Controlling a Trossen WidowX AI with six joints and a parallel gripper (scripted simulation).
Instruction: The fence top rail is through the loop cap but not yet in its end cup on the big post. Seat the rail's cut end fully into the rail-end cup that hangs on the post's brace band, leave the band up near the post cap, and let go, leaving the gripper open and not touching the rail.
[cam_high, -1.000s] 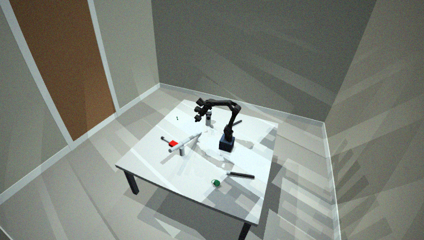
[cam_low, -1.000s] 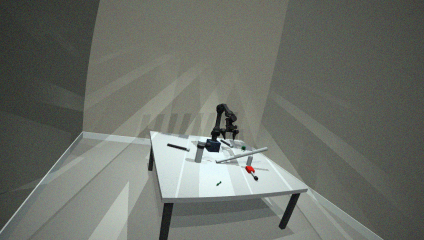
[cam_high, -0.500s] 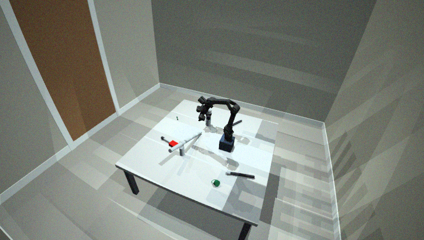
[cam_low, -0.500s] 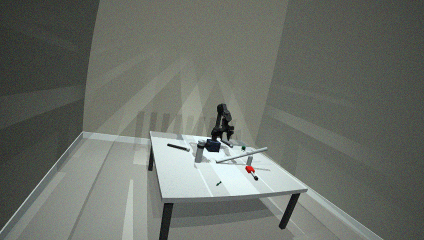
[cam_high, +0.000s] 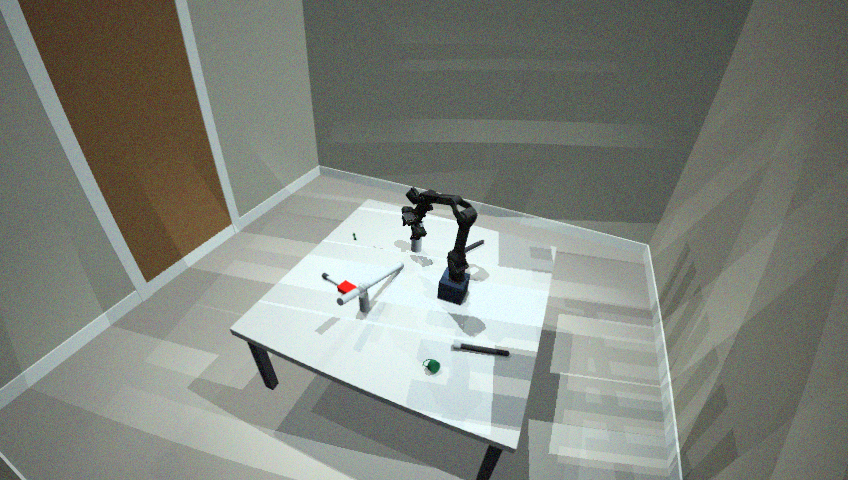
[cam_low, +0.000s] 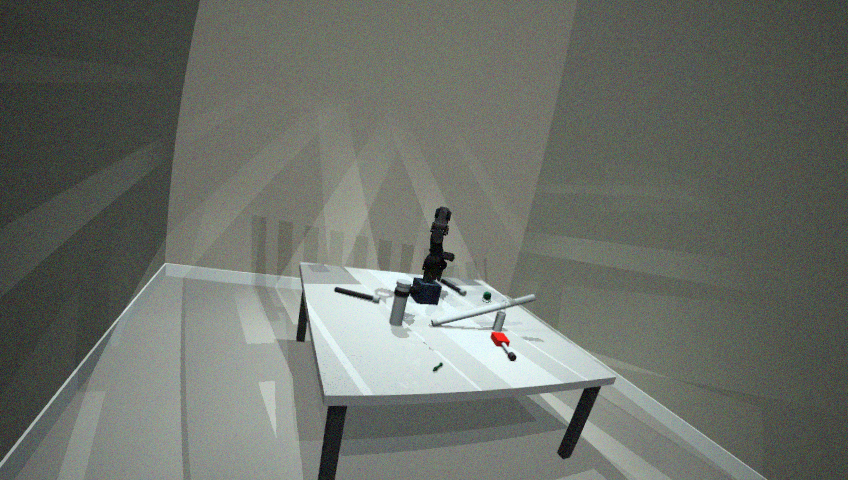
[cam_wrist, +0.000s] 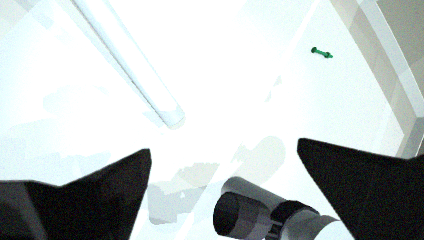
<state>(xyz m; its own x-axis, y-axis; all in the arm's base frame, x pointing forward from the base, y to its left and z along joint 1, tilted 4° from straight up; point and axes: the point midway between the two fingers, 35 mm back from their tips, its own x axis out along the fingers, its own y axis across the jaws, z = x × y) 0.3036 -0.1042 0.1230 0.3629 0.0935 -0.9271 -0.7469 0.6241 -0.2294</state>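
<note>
Right now my gripper tip is 20 mm past the dark rail-end cup, 100 mm to the left of it and 60 mm above it. The rest, counted from my gripper tip: green cup: 360 mm behind, 540 mm to the left, 210 mm below; then small green screw: 390 mm ahead, 100 mm to the right, 210 mm below; then short line post: 40 mm ahead, 370 mm to the left, 110 mm below.
</note>
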